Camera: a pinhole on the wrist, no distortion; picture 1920 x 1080 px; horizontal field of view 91.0 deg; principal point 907.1 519.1 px. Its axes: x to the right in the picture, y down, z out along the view. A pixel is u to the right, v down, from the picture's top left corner.
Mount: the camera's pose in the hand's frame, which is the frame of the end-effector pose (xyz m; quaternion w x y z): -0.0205 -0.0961 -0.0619 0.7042 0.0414 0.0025 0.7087
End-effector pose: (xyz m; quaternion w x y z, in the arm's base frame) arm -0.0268 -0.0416 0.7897 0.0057 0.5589 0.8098 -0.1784
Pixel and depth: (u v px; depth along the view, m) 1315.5 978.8 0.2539
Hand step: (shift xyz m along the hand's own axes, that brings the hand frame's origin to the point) -0.1287 -0.0013 0.2048
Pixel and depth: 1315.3 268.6 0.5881
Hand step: 0.1708 0.1270 0.5286
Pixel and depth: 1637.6 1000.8 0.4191
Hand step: -0.2095 0.2032 0.3869
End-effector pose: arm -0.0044 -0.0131 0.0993 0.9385 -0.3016 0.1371 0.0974
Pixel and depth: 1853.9 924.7 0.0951
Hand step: -0.0558 -0.0063 0.0407
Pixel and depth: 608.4 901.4 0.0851
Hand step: -0.0495 -0.1279 0.0236
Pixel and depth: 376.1 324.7 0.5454
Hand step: 0.1270 -0.4316 0.4577
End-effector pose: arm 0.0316 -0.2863 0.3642 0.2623 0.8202 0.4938 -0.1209
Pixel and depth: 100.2 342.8 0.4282
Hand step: 0.0877 -0.4846 0.3397
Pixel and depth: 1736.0 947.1 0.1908
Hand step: -0.0958 0.0601 0.1428
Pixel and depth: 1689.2 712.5 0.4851
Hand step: -0.0914 0.2781 0.4499
